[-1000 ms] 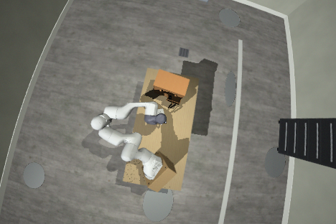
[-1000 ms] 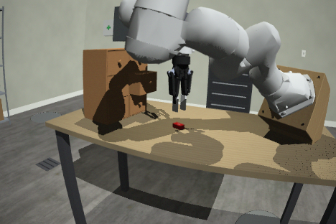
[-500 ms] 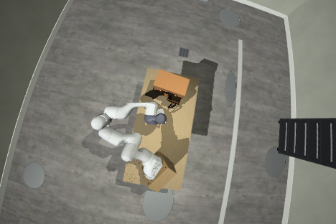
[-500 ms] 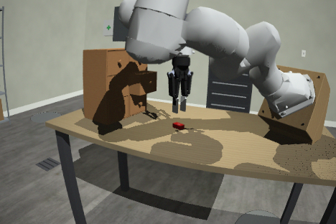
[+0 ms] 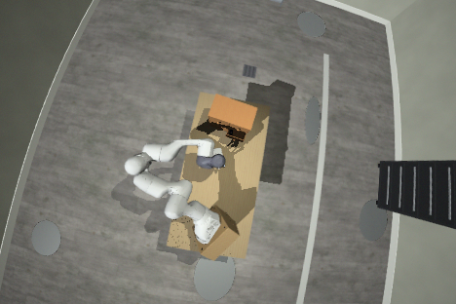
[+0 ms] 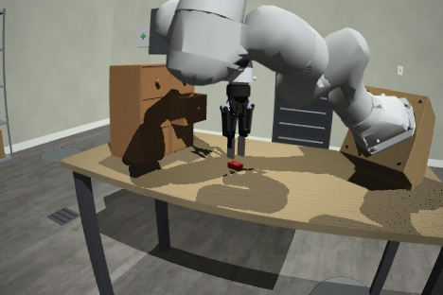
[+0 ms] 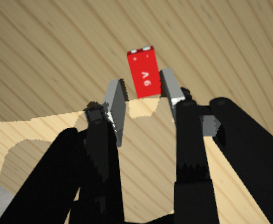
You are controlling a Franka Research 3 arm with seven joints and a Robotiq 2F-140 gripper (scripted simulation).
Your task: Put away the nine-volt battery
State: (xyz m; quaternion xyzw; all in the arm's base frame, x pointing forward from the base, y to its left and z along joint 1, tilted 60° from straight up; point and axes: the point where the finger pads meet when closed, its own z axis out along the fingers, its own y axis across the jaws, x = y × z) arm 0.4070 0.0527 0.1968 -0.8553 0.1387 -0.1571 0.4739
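My gripper is now 10 mm short of the nine-volt battery and 70 mm above it.
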